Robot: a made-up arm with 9 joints. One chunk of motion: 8 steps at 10 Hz.
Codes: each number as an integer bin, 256 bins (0 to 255) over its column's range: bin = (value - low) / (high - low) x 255, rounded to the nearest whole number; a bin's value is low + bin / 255 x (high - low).
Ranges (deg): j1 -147..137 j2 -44..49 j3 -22..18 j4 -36..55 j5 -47..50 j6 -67..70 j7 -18..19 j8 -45..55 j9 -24..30
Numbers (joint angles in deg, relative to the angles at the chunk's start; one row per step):
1: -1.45 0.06 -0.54 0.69 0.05 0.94 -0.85 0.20 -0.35
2: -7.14 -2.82 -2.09 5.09 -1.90 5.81 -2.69 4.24 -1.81
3: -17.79 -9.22 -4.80 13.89 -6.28 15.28 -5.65 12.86 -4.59
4: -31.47 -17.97 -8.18 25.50 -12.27 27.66 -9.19 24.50 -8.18
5: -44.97 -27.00 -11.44 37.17 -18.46 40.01 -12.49 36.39 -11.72
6: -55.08 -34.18 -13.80 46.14 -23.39 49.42 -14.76 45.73 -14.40
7: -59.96 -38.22 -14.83 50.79 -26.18 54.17 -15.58 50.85 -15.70
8: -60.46 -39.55 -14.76 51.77 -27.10 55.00 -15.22 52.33 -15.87
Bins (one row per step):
1: 131 121 137 103 124 126 118 115 112
2: 126 113 127 115 119 136 106 126 105
3: 116 95 110 140 107 153 85 148 92
4: 104 71 88 172 91 176 61 177 75
5: 92 47 67 205 75 199 38 208 58
6: 83 27 52 230 62 217 22 231 45
7: 78 16 46 243 55 226 17 244 39
8: 78 12 46 246 52 227 19 248 38

